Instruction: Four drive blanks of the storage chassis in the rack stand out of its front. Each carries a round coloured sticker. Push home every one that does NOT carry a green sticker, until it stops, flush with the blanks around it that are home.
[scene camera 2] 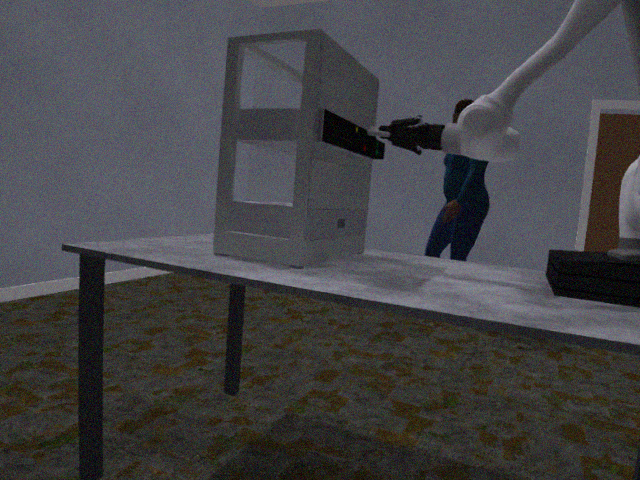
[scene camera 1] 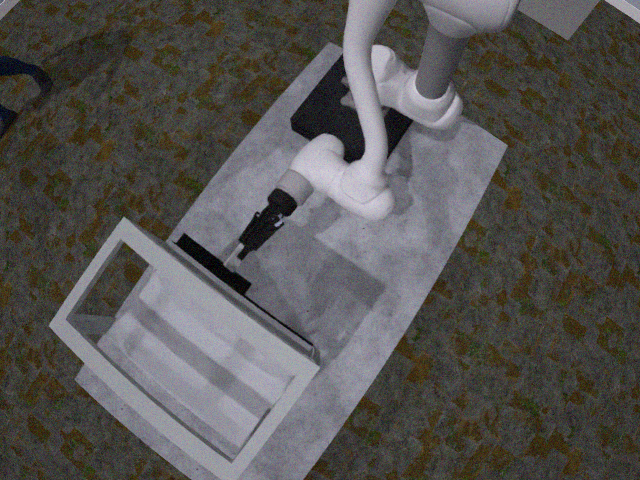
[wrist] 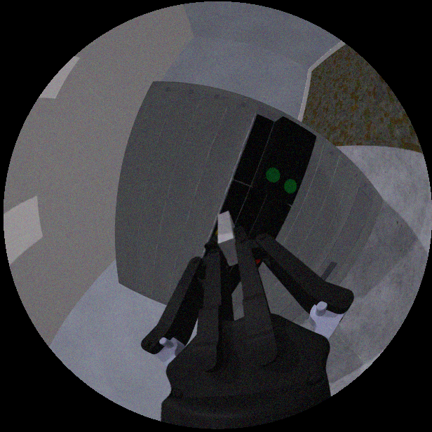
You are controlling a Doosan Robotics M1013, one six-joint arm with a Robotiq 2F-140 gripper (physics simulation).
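Places are measured from the arm's base along level axes (x ahead, y left, z up), in centimetres.
Pixels of known places: gripper, between the fingertips: (scene camera 2: 369, 130) (scene camera 1: 228, 268).
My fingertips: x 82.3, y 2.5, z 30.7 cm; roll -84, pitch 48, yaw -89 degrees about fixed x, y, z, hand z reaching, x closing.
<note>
Behind a point stands the place of what it marks.
The black storage chassis (scene camera 1: 196, 250) {z 28.9, x 83.1, y -7.8 cm} (scene camera 2: 338, 129) {z 28.1, x 85.9, y 20.1 cm} (wrist: 260, 150) sits across the upper part of the rack (scene camera 1: 206, 294) {z 51.9, x 88.7, y 7.9 cm} (scene camera 2: 311, 77) {z 39.3, x 89.6, y 33.1 cm} (wrist: 165, 175). Two green stickers (wrist: 273, 174) (wrist: 290, 186) show side by side in the wrist view, on dark blanks. A red sticker (scene camera 2: 364, 148) {z 24.6, x 82.1, y 6.6 cm} (wrist: 258, 261) shows low on the front, partly hidden by a finger in the wrist view. A yellow sticker (scene camera 2: 356, 129) {z 30.5, x 85.5, y 5.6 cm} (wrist: 217, 233) is mostly hidden beside the fingertips there. My gripper (scene camera 1: 227, 263) {z 30.7, x 82.3, y 2.5 cm} (scene camera 2: 373, 132) {z 30.7, x 82.3, y 2.5 cm} (wrist: 226, 222) is shut and empty, its pale tips close to the chassis's upper row; contact cannot be told.
The rack stands on the grey table (scene camera 1: 439, 180) {z -10.9, x 10.4, y 38.4 cm} (scene camera 2: 465, 289) {z -10.9, x 46.2, y 26.7 cm}. The arm's black base block (scene camera 1: 320, 108) {z -1.2, x 14.5, y -13.8 cm} (scene camera 2: 589, 273) {z -4.2, x 17.4, y 16.8 cm} is at the other end. A person in blue (scene camera 2: 467, 175) stands behind the table in scene camera 2, near a brown door (scene camera 2: 612, 180).
</note>
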